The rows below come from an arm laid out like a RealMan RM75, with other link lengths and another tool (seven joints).
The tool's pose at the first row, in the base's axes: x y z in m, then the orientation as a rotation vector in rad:
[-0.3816 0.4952 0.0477 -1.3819 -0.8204 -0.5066]
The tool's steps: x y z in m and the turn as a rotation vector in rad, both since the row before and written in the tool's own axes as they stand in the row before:
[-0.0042 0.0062 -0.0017 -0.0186 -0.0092 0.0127]
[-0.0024 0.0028 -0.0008 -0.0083 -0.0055 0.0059]
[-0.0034 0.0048 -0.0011 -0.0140 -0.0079 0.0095]
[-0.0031 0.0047 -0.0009 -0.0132 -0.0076 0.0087]
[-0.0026 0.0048 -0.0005 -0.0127 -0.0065 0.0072]
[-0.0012 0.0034 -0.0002 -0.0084 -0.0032 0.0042]
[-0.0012 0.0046 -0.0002 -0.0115 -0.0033 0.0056]
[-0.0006 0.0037 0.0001 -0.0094 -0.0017 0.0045]
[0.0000 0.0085 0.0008 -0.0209 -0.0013 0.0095]
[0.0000 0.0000 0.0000 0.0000 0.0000 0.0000]
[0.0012 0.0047 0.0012 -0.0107 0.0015 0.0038]
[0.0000 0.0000 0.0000 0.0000 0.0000 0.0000]
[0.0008 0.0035 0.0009 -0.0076 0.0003 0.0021]
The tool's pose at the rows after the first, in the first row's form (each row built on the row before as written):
[-0.3793 0.4939 0.0405 -1.4066 -0.8157 -0.4995]
[-0.3786 0.4931 0.0369 -1.4182 -0.8145 -0.4952]
[-0.3770 0.4920 0.0312 -1.4371 -0.8117 -0.4891]
[-0.3754 0.4911 0.0258 -1.4549 -0.8093 -0.4834]
[-0.3735 0.4906 0.0207 -1.4713 -0.8072 -0.4794]
[-0.3718 0.4904 0.0175 -1.4816 -0.8053 -0.4779]
[-0.3692 0.4903 0.0135 -1.4953 -0.8020 -0.4767]
[-0.3669 0.4905 0.0105 -1.5061 -0.7986 -0.4765]
[-0.3609 0.4917 0.0046 -1.5290 -0.7893 -0.4781]
[-0.3609 0.4917 0.0046 -1.5290 -0.7893 -0.4781]
[-0.3569 0.4932 0.0020 -1.5396 -0.7837 -0.4813]
[-0.3569 0.4932 0.0020 -1.5396 -0.7837 -0.4813]
[-0.3540 0.4943 0.0000 -1.5472 -0.7808 -0.4834]

